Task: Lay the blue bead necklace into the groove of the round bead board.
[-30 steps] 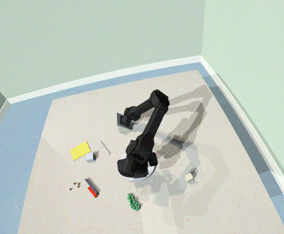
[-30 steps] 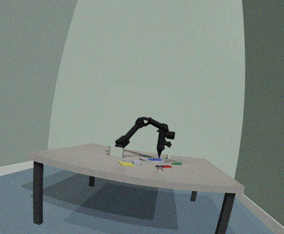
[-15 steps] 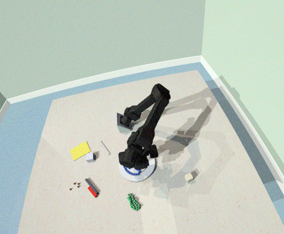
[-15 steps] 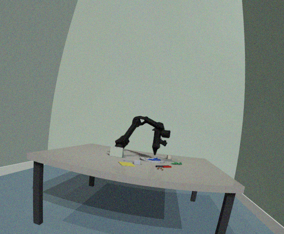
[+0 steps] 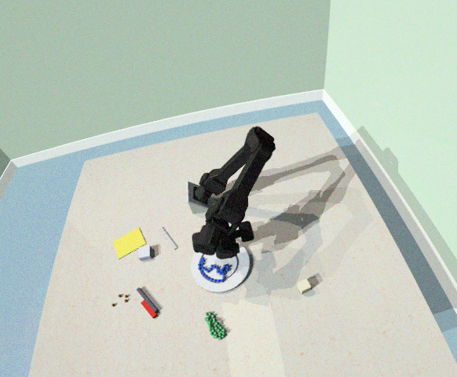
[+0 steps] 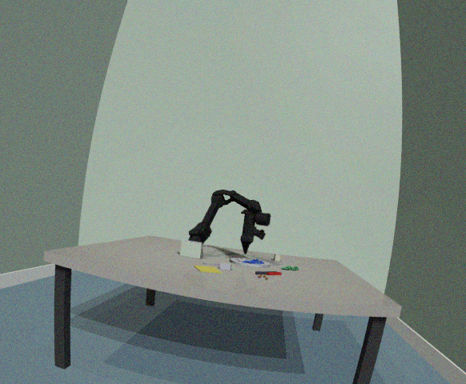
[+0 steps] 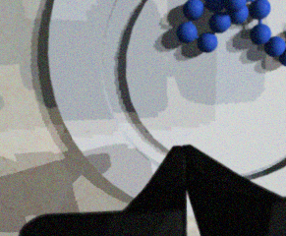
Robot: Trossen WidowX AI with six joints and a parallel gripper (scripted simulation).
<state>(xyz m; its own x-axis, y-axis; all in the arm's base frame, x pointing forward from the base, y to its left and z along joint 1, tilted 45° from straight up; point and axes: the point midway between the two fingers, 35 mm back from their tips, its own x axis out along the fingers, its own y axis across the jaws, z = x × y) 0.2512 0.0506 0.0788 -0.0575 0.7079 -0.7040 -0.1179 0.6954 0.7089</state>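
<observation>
The round bead board is 3 cm to the right of my gripper tip, 3 cm below it and 3 cm ahead of it. Round my gripper tip: white cube (31 cm to the right, 4 cm behind, 3 cm below); then cream cube (23 cm to the left, 15 cm ahead, 2 cm below); then stick (22 cm to the right, 10 cm behind, 4 cm below).
</observation>
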